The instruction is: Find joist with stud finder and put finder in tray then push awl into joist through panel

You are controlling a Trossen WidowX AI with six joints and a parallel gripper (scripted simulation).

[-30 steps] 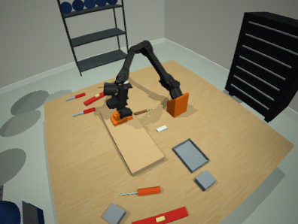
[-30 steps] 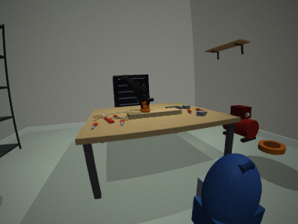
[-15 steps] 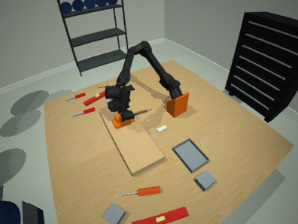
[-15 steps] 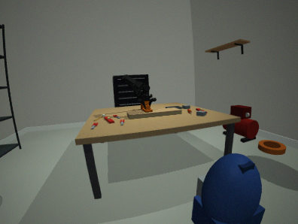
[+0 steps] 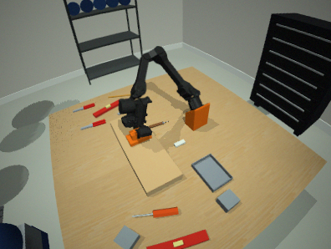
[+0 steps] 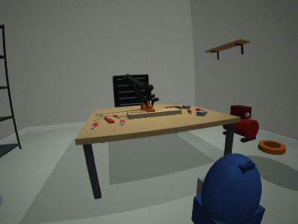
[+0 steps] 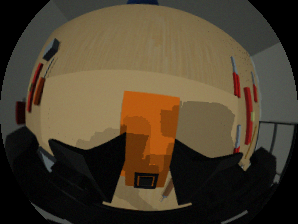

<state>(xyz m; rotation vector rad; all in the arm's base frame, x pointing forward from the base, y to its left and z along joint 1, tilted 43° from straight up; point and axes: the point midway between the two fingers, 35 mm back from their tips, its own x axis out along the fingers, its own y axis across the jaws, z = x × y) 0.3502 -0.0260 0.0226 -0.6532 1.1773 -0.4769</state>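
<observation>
My gripper tip is now 40 mm past the indicator window and 30 mm below it. The rest, counted from my gripper tip: orange stud finder: 20 mm behind, 20 mm above; then grey tray: 220 mm behind, 350 mm to the left, 50 mm below; then awl: 180 mm behind, 70 mm to the right, 60 mm below.
</observation>
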